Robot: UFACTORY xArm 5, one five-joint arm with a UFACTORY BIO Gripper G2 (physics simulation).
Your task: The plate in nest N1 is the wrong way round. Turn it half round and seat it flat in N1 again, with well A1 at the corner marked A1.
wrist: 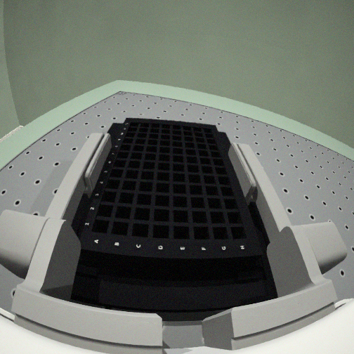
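The black well plate (167,249) lies in or just over the black nest N1 (175,291), whose near part shows below it in the wrist view. Its letters A to H run along the near edge, and its numbers run up the left side from 1, so well A1 (100,226) is at the near left corner. My gripper (171,169) is shut on the plate, with one pad against each long side. The nest's A1 mark does not show. The plate's underside is hidden, so I cannot tell whether it sits fully down.
A grey board with rows of holes (45,176) lies around the nest. A pale green table edge (172,94) runs behind the board, with a green wall or floor (190,45) beyond. A small pale edge (11,132) shows at the far left.
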